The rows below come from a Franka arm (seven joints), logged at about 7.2 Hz.
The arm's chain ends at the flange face. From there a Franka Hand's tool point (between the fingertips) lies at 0.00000 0.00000 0.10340 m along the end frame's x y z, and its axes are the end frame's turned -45 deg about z.
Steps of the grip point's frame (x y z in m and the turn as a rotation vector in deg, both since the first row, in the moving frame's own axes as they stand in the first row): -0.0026, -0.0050, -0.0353, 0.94, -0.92, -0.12; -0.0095, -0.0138, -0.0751, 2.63, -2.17, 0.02; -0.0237, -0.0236, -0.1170, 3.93, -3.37, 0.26; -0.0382, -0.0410, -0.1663, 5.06, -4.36, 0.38; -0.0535, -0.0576, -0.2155, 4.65, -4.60, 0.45; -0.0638, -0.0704, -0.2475, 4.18, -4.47, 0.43; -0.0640, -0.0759, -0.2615, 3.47, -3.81, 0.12; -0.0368, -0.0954, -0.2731, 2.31, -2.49, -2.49; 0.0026, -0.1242, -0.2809, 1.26, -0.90, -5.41
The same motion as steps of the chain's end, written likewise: -0.0030, -0.0017, -0.0353, 0.01, -1.32, -0.12; -0.0104, -0.0025, -0.0749, 0.33, -3.39, 0.02; -0.0241, 0.0008, -0.1166, 0.40, -5.16, 0.26; -0.0440, -0.0010, -0.1656, 0.49, -6.66, 0.38; -0.0668, -0.0028, -0.2148, 0.04, -6.54, 0.45; -0.0839, -0.0050, -0.2469, -0.21, -6.12, 0.43; -0.0896, -0.0088, -0.2611, -0.24, -5.15, 0.12; -0.0874, -0.0418, -0.2729, -0.13, -3.39, -2.49; -0.0832, -0.0893, -0.2809, 0.25, -1.53, -5.41
